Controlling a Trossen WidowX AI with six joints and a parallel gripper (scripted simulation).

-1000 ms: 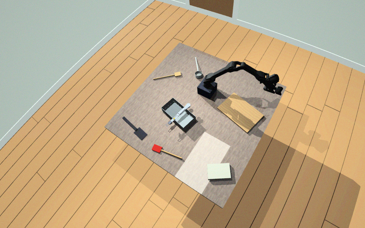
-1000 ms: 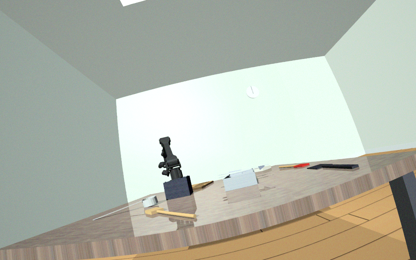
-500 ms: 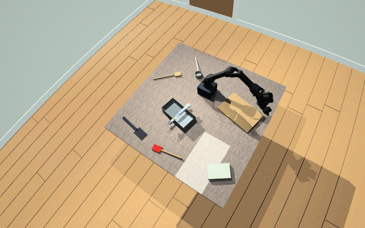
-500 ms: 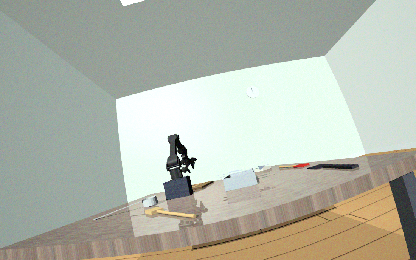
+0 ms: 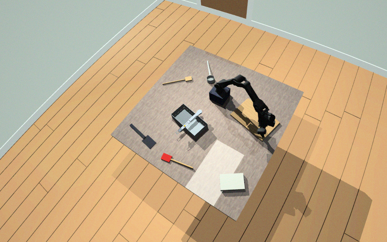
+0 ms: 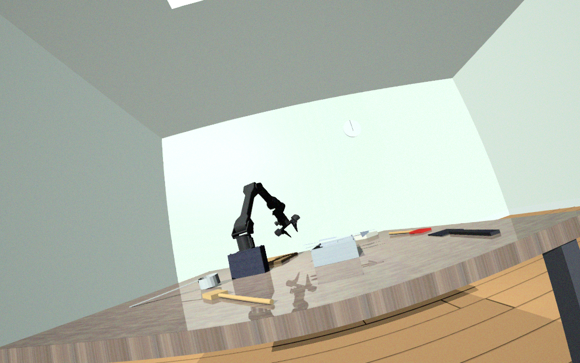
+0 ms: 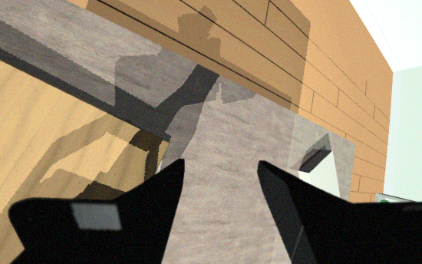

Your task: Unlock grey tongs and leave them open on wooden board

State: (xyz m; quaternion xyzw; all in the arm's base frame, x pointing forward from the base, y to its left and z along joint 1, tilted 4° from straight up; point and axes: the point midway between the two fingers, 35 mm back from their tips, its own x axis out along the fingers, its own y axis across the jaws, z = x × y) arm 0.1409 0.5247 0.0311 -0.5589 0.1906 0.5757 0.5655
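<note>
The yellow lock piece lies 570 mm to the right of my gripper tip, 300 mm ahead of it and 60 mm below it. Round my gripper tip: pale block (420 mm ahead, 110 mm below, 10 mm to the left); then grey roasting tin (590 mm to the right, 220 mm ahead, 100 mm below); then wooden board (160 mm to the right, 150 mm behind, 120 mm below).
</note>
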